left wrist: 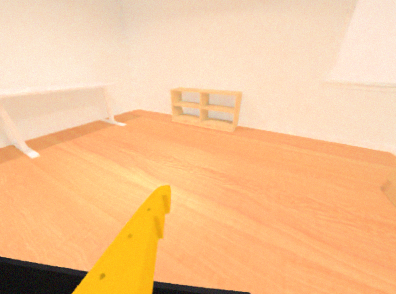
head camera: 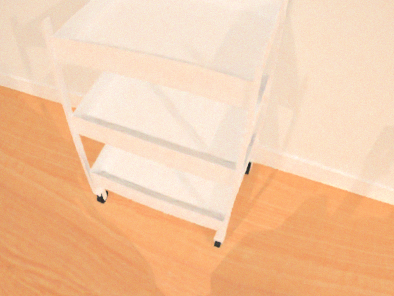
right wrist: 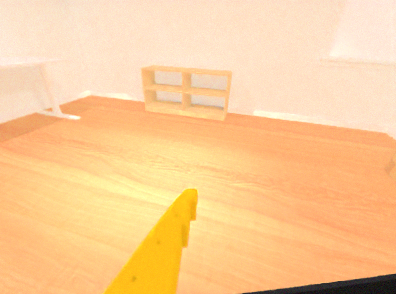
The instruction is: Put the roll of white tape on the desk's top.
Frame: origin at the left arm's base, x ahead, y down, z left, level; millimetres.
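Seen in the pictures: left hand, its tool point: (left wrist: pixel 169 195); right hand, its tool point: (right wrist: pixel 196 200).
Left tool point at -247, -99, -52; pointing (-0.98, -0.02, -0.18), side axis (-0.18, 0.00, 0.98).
Note:
A point is followed by its place in that frame, as x, y, z.
The roll of white tape does not show in the head or wrist views. A white desk (left wrist: pixel 60 90) {-1868, 73, -1868} (right wrist: pixel 25 63) {-2211, 59, -1728} with splayed feet stands along the wall at the far left of both wrist views, well beyond the grippers; part of it is cut off by the picture edge. My left gripper (left wrist: pixel 167 190) shows one yellow notched jaw over the wood floor and is wide open, holding nothing. My right gripper (right wrist: pixel 192 193) likewise shows one notched jaw and is wide open, holding nothing. Neither gripper shows in the head view.
A white three-tier cart (head camera: pixel 150 67) {570, 75, -116} on black casters stands close in front, by the wall, in the head view. A low wooden shelf unit (left wrist: pixel 205 91) {-2720, 165, -131} (right wrist: pixel 185 69) {-2854, 165, -166} stands at the far wall. Part of a wooden piece (left wrist: pixel 391 187) {-1205, 691, 1548} (right wrist: pixel 392 162) shows at the right edge.

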